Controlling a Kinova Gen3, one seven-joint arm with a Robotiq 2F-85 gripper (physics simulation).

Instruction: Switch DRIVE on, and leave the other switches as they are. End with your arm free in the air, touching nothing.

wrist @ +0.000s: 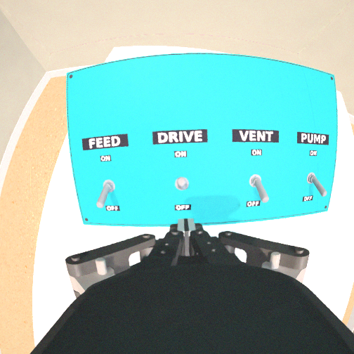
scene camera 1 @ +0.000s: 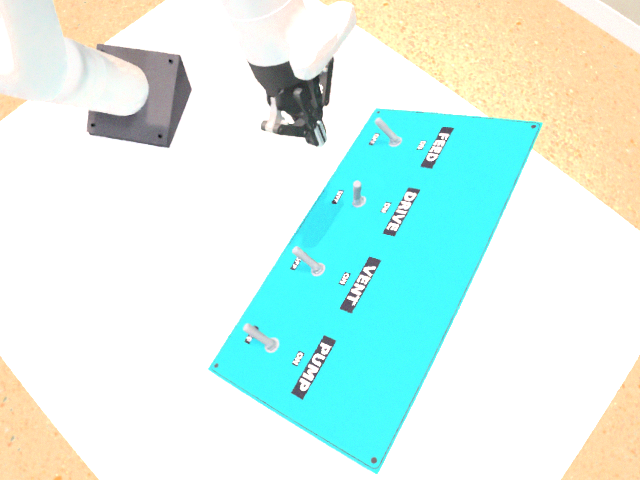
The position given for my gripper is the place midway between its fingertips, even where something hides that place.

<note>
In view: my gripper (scene camera 1: 318, 142) and a cyan panel (wrist: 220, 120).
My gripper is seen too in the wrist view (wrist: 185, 228).
</note>
